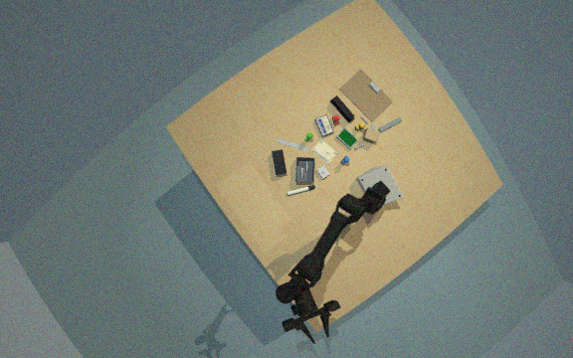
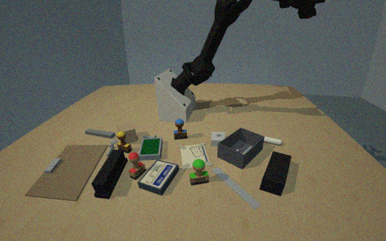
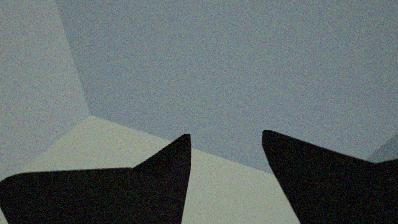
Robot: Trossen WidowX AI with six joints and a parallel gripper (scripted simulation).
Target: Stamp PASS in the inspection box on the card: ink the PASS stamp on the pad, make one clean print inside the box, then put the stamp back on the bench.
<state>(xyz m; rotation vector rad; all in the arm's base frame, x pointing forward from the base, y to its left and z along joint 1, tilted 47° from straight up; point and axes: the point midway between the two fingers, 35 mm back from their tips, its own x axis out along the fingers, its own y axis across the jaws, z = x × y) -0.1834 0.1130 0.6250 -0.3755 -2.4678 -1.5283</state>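
The black box lies 53 cm ahead of my gripper tip, 49 cm below it and 28 cm to the right of it. Round my gripper tip: grey tray 50 cm below, 42 cm ahead, 35 cm to the right; then white card 51 cm below, 48 cm to the right, 42 cm ahead; then blue-knobbed stamp 52 cm to the right, 49 cm below, 33 cm ahead.
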